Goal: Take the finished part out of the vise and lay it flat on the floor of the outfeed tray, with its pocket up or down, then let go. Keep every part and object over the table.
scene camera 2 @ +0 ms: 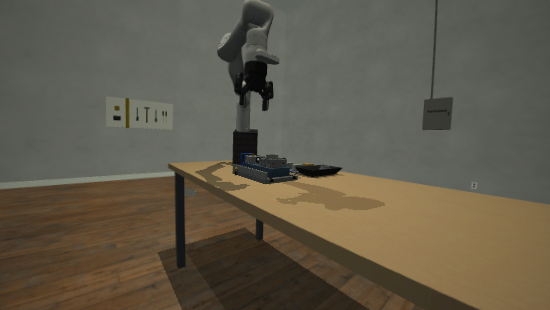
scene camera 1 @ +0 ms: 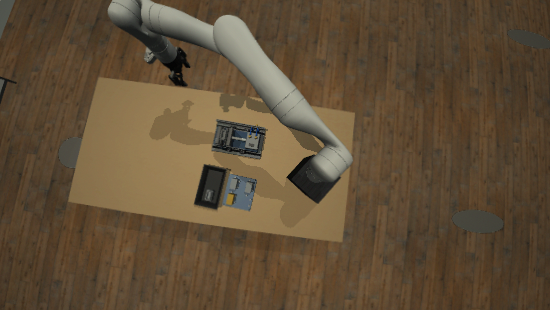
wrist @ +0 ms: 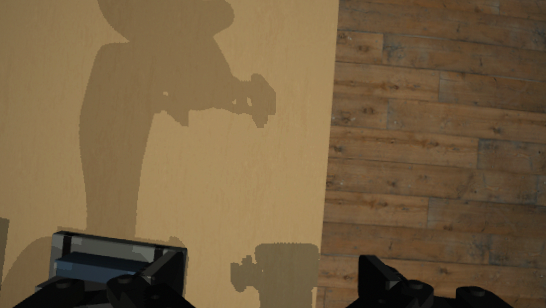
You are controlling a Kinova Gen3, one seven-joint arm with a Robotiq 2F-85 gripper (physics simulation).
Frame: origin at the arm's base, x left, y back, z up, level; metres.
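Seen in the pictures: gripper, fingertip midpoint: (scene camera 2: 254,109) (scene camera 1: 187,76) (wrist: 270,273); arm's base, origin of the base link: (scene camera 2: 243,130).
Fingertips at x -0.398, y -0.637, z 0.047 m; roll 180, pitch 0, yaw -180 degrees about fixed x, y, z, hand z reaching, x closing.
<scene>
Pixels of each thing's top centre, then the offset from my fingertips to it. "*": a spot on its surface instead.
- vise, middle of its top: (scene camera 2: 263,156) (scene camera 1: 235,136) dx +0.231, dy +0.212, dz -0.188 m
- small grey block, middle of its top: (scene camera 1: 223,134) dx +0.225, dy +0.145, dz -0.172 m
- small grey part, middle of its top: (scene camera 1: 207,195) dx +0.576, dy +0.073, dz -0.240 m
- light blue board, surface spot: (scene camera 1: 241,200) * dx +0.596, dy +0.262, dz -0.279 m
- yellow block, middle of its top: (scene camera 1: 229,199) dx +0.588, dy +0.201, dz -0.243 m
The vise (scene camera 1: 252,143) (scene camera 2: 265,173) (wrist: 95,269) stands near the middle of the table, with a blue body and grey jaws. A small grey block (scene camera 1: 224,136) shows at its left end in the first scene view; whether this is the finished part is too small to tell. The black tray (scene camera 1: 201,186) (scene camera 2: 318,172), apparently the outfeed tray, has a small grey part (scene camera 1: 209,195) inside at one end. My gripper (scene camera 1: 183,73) (scene camera 2: 253,103) (wrist: 270,273) is open and empty, high above the vise's level and off to its side, near the table's long edge.
A light blue board (scene camera 1: 241,200) beside the black tray carries grey blocks and a yellow block (scene camera 1: 230,199). The arm's dark pedestal (scene camera 1: 317,192) (scene camera 2: 245,145) stands at one table end. The table edge (wrist: 330,150) runs between my fingers in the wrist view.
</scene>
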